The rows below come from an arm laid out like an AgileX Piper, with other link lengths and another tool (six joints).
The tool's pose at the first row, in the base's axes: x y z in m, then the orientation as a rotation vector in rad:
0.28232 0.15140 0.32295 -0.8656 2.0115 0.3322
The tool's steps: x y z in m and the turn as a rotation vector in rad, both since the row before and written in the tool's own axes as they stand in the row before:
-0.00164 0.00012 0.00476 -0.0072 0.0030 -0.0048
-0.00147 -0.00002 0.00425 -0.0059 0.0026 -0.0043
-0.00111 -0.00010 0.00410 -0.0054 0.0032 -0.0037
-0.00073 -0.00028 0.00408 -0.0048 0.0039 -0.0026
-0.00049 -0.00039 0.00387 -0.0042 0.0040 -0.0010
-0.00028 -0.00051 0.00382 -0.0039 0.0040 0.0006
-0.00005 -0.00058 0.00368 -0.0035 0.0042 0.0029
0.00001 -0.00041 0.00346 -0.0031 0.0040 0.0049
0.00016 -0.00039 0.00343 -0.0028 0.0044 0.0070
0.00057 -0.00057 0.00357 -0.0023 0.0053 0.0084
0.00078 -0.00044 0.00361 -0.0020 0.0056 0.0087
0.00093 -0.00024 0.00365 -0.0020 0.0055 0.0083
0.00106 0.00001 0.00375 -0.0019 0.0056 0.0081
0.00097 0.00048 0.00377 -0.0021 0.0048 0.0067
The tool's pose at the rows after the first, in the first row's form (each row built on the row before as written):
0.28583 0.15475 0.32160 -0.8758 2.0118 0.3358
0.28903 0.15767 0.32039 -0.8845 2.0120 0.3385
0.29204 0.16031 0.31897 -0.8925 2.0130 0.3408
0.29501 0.16265 0.31725 -0.8993 2.0152 0.3428
0.29783 0.16470 0.31545 -0.9042 2.0183 0.3450
0.30061 0.16655 0.31351 -0.9074 2.0222 0.3478
0.30326 0.16817 0.31145 -0.9081 2.0275 0.3514
0.30562 0.16976 0.30944 -0.9065 2.0337 0.3558
0.30788 0.17128 0.30731 -0.9028 2.0413 0.3609
0.31019 0.17256 0.30477 -0.8977 2.0505 0.3659
0.31233 0.17385 0.30201 -0.8922 2.0601 0.3706
0.31427 0.17523 0.29908 -0.8870 2.0694 0.3751
0.31601 0.17678 0.29596 -0.8820 2.0786 0.3794
0.31745 0.17871 0.29286 -0.8782 2.0864 0.3834

